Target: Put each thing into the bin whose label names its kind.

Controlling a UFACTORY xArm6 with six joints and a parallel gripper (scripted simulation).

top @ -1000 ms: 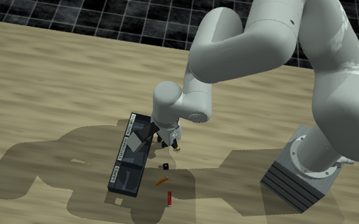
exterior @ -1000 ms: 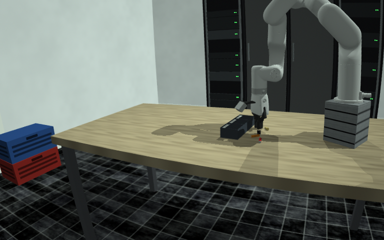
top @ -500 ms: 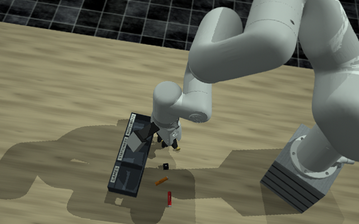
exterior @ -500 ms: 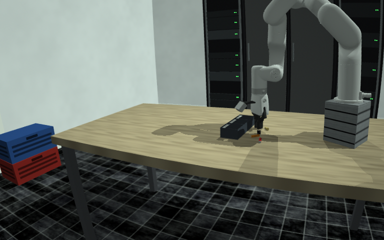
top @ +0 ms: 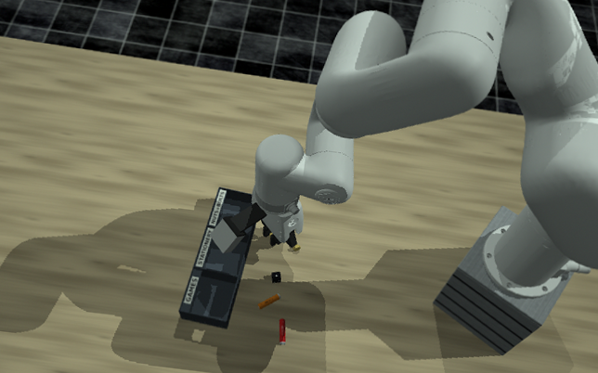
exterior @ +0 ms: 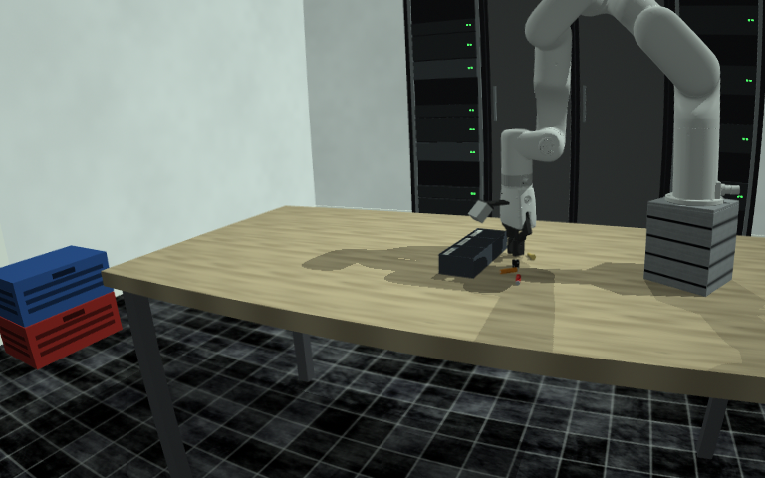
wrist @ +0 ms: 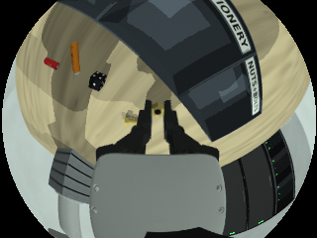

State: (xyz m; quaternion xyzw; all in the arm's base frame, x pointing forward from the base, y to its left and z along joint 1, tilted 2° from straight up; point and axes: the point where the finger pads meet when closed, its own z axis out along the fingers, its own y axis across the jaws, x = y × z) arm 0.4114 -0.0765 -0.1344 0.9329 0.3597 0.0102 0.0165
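The brass bolt is 40 mm behind my hand, 20 mm below it and 10 mm to the left of it. Also, from my hand: brass nut 20 mm below; then dark three-part bin 90 mm ahead, 60 mm to the left; then black die 80 mm to the left, 20 mm below, 10 mm behind.
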